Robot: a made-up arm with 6 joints.
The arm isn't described. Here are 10 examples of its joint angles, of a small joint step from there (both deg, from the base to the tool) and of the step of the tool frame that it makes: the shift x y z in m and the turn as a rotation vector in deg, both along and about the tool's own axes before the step.
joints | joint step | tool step
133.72 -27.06 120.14 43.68 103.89 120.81 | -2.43 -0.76 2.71 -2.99 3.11 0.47 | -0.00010 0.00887 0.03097 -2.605 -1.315 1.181
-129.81 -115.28 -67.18 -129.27 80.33 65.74 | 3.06 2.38 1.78 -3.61 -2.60 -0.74 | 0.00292 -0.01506 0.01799 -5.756 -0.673 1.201
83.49 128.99 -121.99 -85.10 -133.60 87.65 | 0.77 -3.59 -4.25 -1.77 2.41 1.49 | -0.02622 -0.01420 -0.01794 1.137 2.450 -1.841
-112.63 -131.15 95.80 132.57 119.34 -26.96 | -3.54 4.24 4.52 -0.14 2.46 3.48 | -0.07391 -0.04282 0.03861 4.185 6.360 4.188
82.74 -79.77 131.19 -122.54 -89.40 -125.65 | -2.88 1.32 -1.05 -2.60 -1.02 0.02 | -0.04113 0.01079 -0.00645 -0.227 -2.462 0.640
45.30 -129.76 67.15 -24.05 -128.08 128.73 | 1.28 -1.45 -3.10 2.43 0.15 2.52 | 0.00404 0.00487 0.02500 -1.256 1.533 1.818
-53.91 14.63 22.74 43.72 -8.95 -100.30 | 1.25 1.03 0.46 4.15 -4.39 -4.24 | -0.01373 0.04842 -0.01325 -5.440 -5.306 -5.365
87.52 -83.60 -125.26 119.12 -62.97 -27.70 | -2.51 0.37 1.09 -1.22 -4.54 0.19 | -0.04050 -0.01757 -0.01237 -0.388 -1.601 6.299
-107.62 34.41 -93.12 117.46 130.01 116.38 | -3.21 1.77 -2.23 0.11 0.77 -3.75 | 0.02031 -0.00540 -0.02318 -4.648 -4.630 3.987
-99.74 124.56 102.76 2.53 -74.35 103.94 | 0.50 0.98 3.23 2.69 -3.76 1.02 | -0.00006 0.00800 0.04141 -3.311 3.492 -2.916
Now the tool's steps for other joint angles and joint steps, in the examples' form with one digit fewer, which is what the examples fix.
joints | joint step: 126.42 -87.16 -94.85 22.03 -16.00 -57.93 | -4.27 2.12 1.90 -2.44 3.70 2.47
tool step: 0.0562 0.0049 0.0023 0.53 8.73 0.11
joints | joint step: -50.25 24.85 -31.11 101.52 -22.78 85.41 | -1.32 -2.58 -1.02 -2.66 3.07 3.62
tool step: -0.0139 -0.0066 0.0165 1.80 -4.84 -1.86
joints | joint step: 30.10 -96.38 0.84 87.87 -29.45 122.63 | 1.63 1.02 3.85 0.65 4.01 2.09
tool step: 0.0294 -0.0104 -0.0186 1.75 1.10 2.19
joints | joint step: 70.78 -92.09 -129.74 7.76 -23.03 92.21 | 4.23 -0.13 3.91 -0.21 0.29 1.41
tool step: -0.0279 0.0034 0.0059 -0.55 3.40 -3.93
